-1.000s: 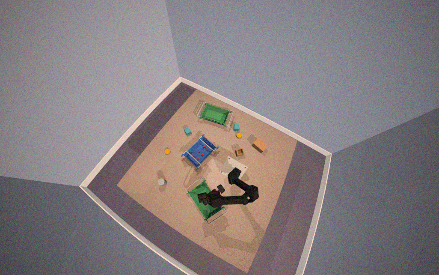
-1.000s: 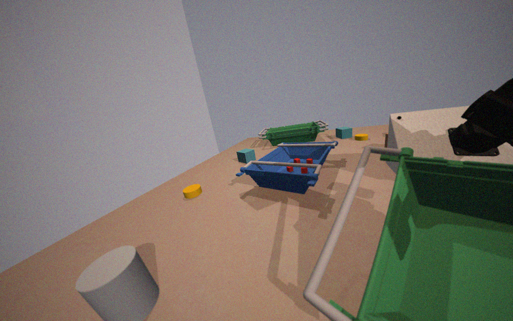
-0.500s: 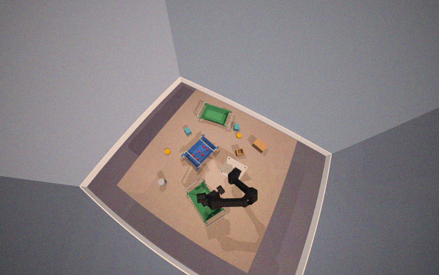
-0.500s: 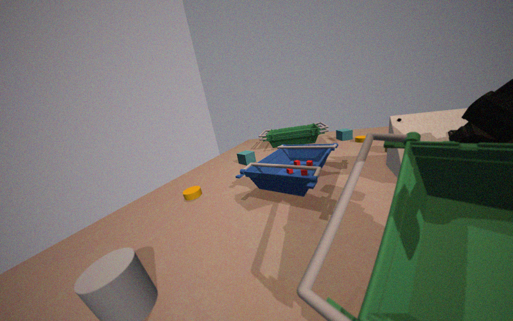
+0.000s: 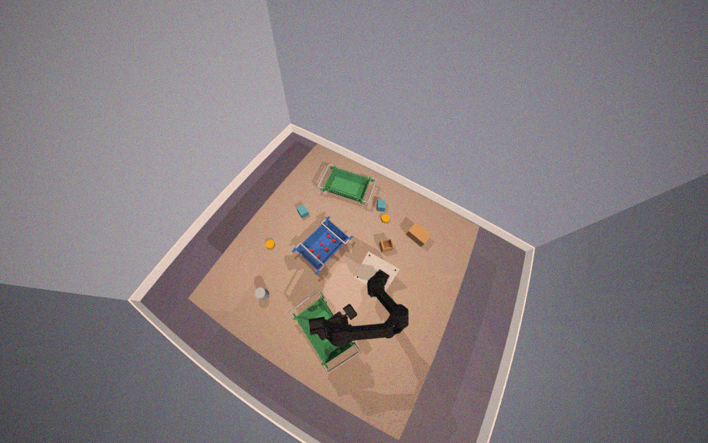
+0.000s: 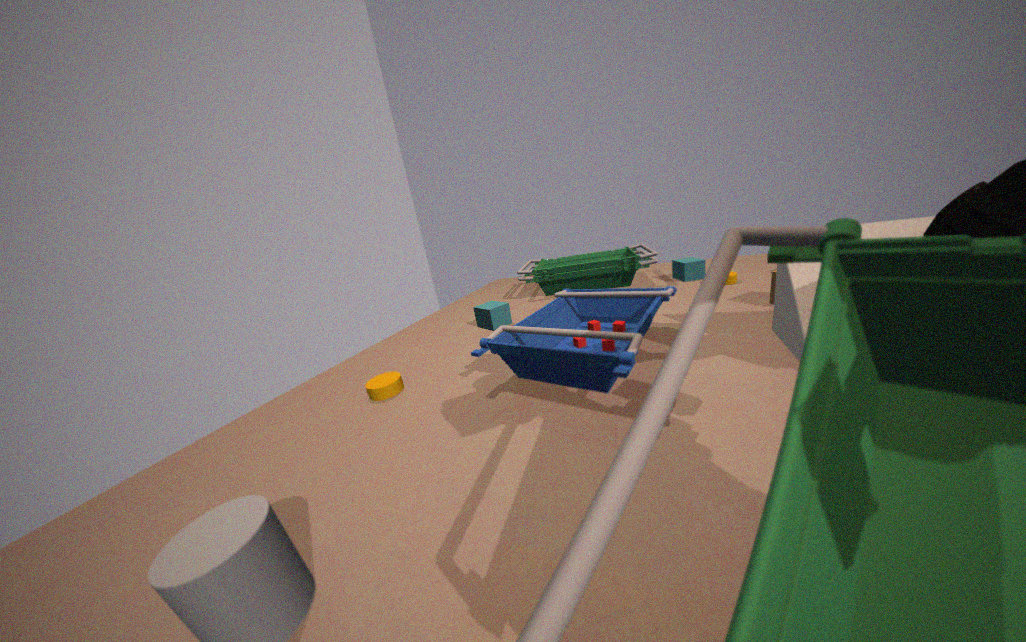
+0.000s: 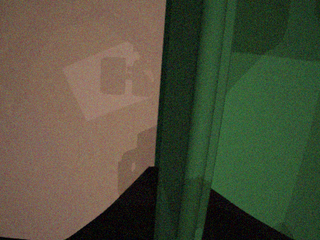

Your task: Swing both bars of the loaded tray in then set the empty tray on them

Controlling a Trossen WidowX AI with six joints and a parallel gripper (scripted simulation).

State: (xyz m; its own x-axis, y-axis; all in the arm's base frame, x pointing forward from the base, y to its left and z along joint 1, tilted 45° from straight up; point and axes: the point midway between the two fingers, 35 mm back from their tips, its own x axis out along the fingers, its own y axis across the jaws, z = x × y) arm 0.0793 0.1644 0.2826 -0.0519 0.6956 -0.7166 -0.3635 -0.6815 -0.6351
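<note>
The green tray is 3 cm ahead of my gripper tip and 7 cm to the left of it. The rest, counted from my gripper tip: grey cylinder (40 cm ahead, 11 cm to the left, 9 cm below); small brown box (1 cm behind, 50 cm to the right, 11 cm below).
</note>
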